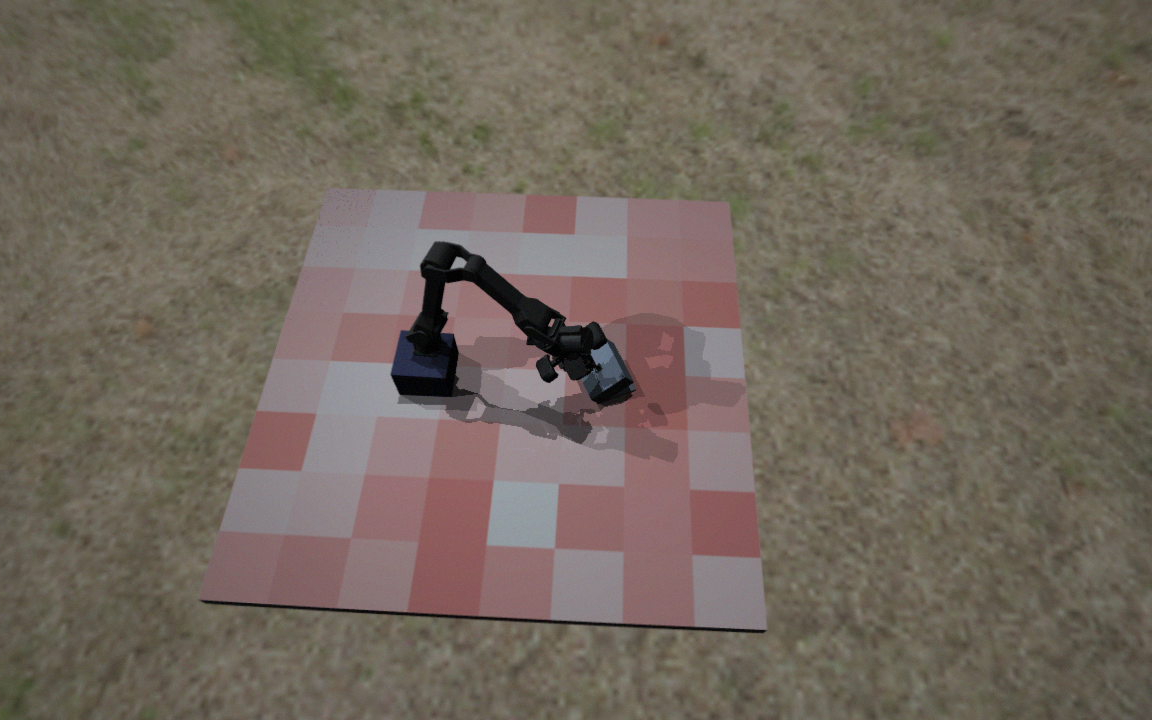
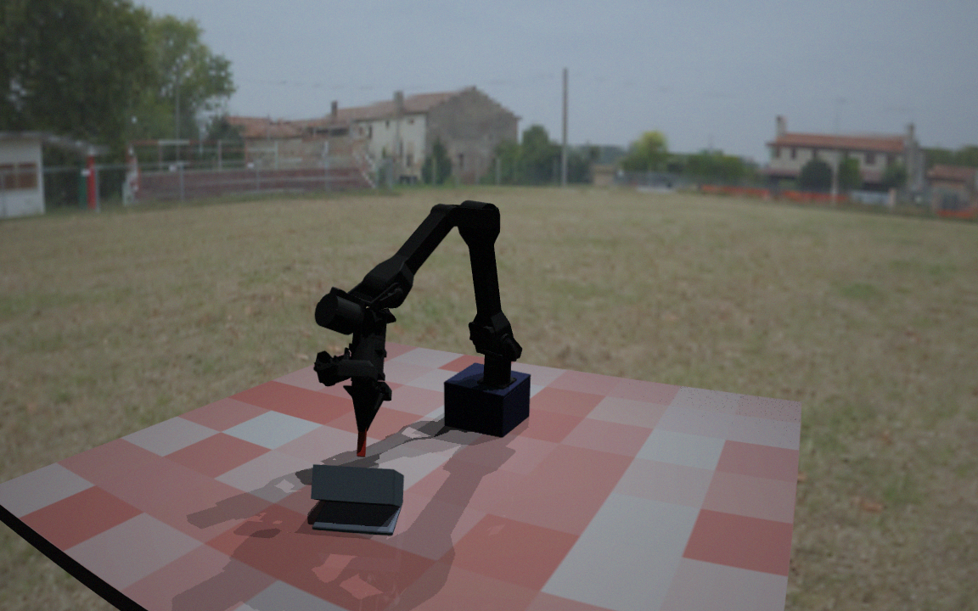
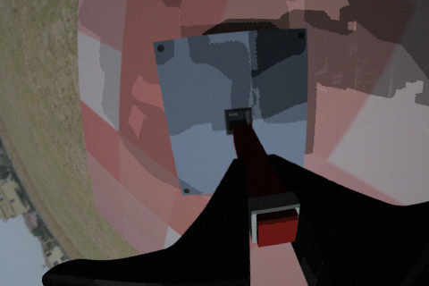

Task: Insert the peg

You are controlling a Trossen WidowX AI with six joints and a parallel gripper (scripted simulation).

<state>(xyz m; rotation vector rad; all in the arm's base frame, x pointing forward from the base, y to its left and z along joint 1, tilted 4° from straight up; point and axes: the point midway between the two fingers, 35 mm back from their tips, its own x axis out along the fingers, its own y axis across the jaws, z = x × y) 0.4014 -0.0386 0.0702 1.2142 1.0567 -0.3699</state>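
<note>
Now: the grey sloped panel 8 cm below my gripper tip, 4 cm ahead of it and 2 cm to the left of it. From my gripper tip the other things lie so: red square peg: 1 cm behind, 1 cm above.
</note>
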